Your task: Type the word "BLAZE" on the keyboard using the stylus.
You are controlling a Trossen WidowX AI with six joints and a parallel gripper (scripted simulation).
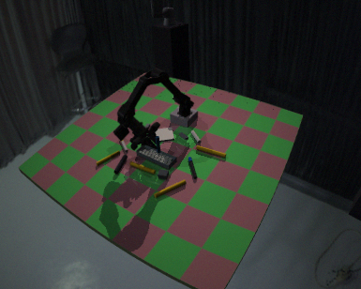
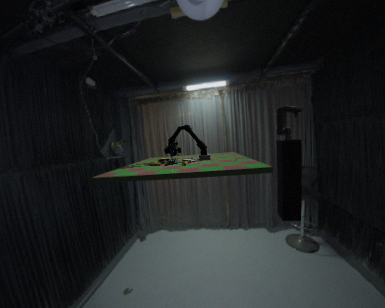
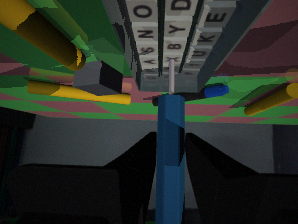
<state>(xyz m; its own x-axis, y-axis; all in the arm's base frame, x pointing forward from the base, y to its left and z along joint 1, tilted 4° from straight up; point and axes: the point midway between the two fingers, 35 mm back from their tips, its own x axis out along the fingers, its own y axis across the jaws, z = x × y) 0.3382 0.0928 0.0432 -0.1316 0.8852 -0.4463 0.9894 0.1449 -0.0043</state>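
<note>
Now: gripper tip 90 mm to the right of the grey block, 70 mm short of it and 70 mm above it. Also, from my gripper tip: blue stylus (10 mm below); then stylus tip (50 mm below); then blue-tipped pen (140 mm to the left, 70 mm below, 70 mm behind).
</note>
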